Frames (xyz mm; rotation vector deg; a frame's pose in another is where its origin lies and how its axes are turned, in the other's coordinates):
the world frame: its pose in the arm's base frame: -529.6 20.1 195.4 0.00 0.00 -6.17
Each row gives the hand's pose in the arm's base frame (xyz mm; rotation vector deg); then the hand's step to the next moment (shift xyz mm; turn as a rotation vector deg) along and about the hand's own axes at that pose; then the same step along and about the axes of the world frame.
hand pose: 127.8 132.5 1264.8 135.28 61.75 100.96
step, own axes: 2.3 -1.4 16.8 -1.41 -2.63 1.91
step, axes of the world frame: 12.8 10.1 -4.8 -0.14 2.00 -2.92
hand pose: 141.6 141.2 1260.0 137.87 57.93 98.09
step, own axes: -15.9 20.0 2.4 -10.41 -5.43 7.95
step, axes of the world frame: 11.2 -22.0 -6.9 1.97 1.90 -13.91
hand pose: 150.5 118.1 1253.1 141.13 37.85 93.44
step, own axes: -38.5 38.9 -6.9 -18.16 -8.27 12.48
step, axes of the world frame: -1.8 -52.4 -17.1 2.68 1.95 -23.30
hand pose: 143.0 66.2 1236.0 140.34 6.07 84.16
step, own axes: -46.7 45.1 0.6 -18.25 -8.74 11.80
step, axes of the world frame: -19.7 -55.4 -27.6 2.02 2.45 -23.21
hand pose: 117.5 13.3 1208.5 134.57 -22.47 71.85
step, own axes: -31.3 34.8 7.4 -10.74 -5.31 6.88
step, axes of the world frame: -23.7 -35.2 -21.1 1.20 1.62 -13.67
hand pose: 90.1 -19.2 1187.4 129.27 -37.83 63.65
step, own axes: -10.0 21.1 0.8 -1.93 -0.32 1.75
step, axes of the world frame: -16.6 -16.1 -3.4 0.19 -0.52 -2.57
